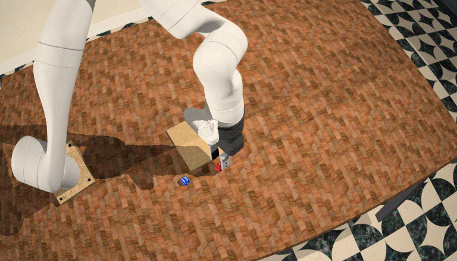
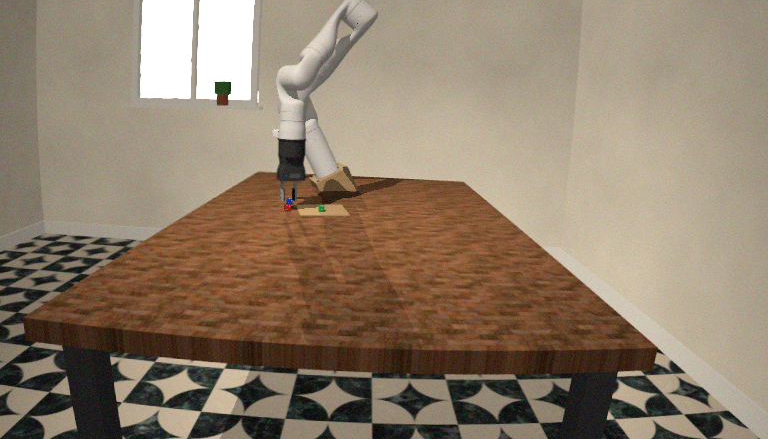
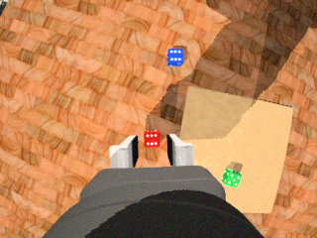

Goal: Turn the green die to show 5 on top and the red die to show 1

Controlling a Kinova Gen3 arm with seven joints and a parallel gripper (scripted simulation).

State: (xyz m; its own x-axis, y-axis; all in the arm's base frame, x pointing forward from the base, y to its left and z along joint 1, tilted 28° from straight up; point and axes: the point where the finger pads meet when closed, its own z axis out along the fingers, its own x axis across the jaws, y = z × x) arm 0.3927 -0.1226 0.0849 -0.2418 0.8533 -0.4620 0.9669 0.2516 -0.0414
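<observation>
Now: hand 4 cm above the red die. From my hand the other things lie so: tan mat: 10 cm to the left, 4 cm below; then green die: 10 cm to the left, 3 cm below, 2 cm ahead; then blue die: 10 cm behind, 4 cm below.
</observation>
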